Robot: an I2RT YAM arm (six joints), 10 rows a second.
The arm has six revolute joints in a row. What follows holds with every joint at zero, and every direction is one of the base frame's. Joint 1 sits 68.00 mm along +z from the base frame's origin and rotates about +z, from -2.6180 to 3.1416 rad. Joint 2 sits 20.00 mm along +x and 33.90 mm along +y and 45.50 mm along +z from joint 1 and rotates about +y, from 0.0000 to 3.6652 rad. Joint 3 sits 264.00 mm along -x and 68.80 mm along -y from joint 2 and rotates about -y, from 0.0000 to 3.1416 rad. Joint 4 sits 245.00 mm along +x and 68.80 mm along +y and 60.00 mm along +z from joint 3 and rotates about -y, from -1.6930 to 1.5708 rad. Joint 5 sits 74.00 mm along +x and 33.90 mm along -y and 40.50 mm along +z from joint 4 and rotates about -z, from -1.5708 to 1.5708 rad. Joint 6 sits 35.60 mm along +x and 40.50 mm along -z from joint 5 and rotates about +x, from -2.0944 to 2.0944 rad. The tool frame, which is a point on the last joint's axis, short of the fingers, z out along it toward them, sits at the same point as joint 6; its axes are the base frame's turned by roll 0.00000, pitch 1.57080 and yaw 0.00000 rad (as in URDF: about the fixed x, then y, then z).
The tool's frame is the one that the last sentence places.
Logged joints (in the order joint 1, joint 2, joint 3, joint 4, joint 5, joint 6), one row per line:
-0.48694 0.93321 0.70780 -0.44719 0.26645 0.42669
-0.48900 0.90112 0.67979 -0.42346 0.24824 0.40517
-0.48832 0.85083 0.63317 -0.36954 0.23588 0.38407
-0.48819 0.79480 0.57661 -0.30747 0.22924 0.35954
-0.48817 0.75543 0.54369 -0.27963 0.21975 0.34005
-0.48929 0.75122 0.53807 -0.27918 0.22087 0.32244
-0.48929 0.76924 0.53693 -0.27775 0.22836 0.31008
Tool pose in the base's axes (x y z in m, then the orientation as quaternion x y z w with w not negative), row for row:
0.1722 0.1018 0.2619 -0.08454 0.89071 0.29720 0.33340
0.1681 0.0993 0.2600 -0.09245 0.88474 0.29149 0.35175
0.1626 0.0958 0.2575 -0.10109 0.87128 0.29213 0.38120
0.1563 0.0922 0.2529 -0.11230 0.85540 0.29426 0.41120
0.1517 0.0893 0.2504 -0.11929 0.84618 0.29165 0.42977
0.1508 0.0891 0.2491 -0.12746 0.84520 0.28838 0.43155
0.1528 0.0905 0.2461 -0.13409 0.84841 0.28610 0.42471
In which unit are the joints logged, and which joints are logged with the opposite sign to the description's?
The joints are logged in radians. Opposite sign: joint 1, joint 5.
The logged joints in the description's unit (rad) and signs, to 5 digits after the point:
0.48694 0.93321 0.70780 -0.44719 -0.26645 0.42669
0.48900 0.90112 0.67979 -0.42346 -0.24824 0.40517
0.48832 0.85083 0.63317 -0.36954 -0.23588 0.38407
0.48819 0.79480 0.57661 -0.30747 -0.22924 0.35954
0.48817 0.75543 0.54369 -0.27963 -0.21975 0.34005
0.48929 0.75122 0.53807 -0.27918 -0.22087 0.32244
0.48929 0.76924 0.53693 -0.27775 -0.22836 0.31008

